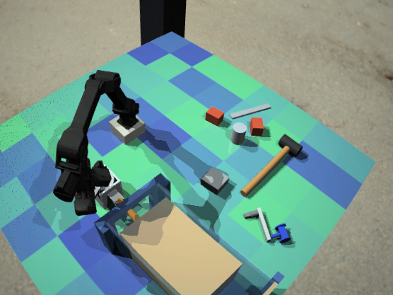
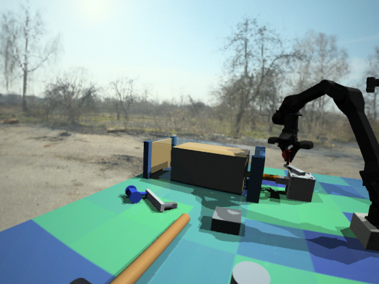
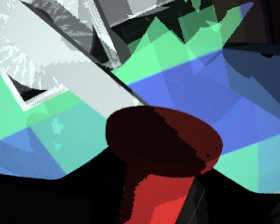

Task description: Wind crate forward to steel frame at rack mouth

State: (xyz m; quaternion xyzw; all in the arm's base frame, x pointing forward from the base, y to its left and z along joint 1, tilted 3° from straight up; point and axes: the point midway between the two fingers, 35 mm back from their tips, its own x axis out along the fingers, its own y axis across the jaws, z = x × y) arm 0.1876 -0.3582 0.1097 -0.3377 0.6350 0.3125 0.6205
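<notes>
Right now the red knob is 20 mm above my gripper tip. Also, from my gripper tip: grey winch (50 mm behind, 90 mm to the left, 80 mm below); red-knobbed crank (10 mm behind, 40 mm to the left, 10 mm below); blue frame (120 mm ahead, 80 mm to the left, 10 mm below).
</notes>
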